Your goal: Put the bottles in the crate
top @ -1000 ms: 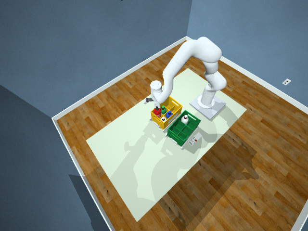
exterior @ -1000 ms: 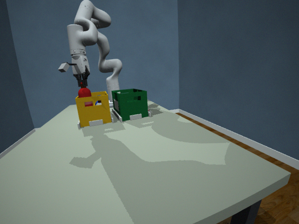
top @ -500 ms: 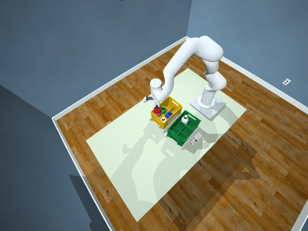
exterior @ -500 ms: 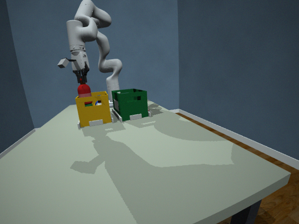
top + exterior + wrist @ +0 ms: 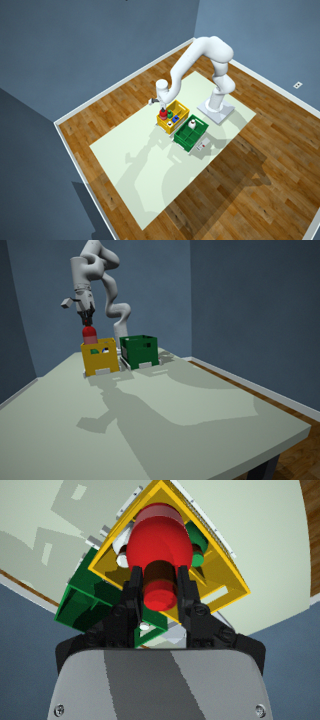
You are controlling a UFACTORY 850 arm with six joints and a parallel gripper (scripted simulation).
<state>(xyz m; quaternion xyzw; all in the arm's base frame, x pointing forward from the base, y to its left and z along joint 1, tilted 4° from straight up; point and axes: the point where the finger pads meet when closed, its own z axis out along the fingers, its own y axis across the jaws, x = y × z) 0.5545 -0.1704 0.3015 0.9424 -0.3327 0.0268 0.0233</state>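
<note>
Right now my hand is 7 cm above the red bottle. Also, from my hand: blue-label bottle: 21 cm below, 10 cm behind, 8 cm to the left; green bottle: 21 cm below, 9 cm behind, 1 cm to the right; yellow crate: 22 cm below, 9 cm behind, 4 cm to the left.
</note>
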